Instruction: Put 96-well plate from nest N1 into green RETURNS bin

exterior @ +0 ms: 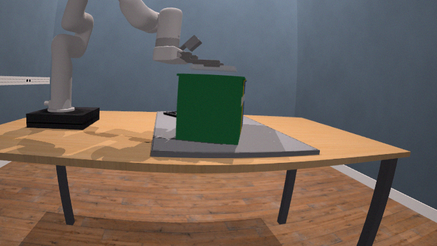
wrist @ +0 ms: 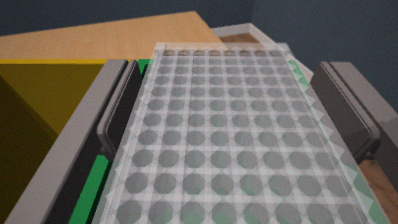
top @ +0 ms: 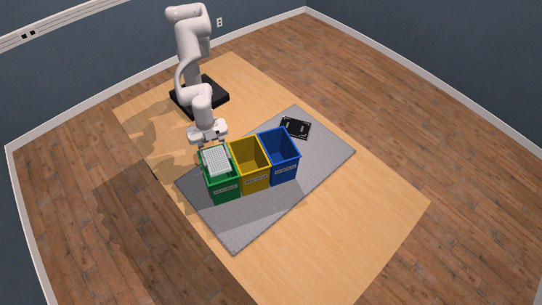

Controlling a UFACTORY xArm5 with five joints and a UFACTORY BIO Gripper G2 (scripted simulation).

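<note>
The green bin lies 120 mm below my hand. Round my hand: yellow bin: 130 mm to the left, 120 mm below, 40 mm ahead; blue bin: 250 mm to the left, 120 mm below, 80 mm ahead; clear 96-well plate: 10 mm below.
</note>
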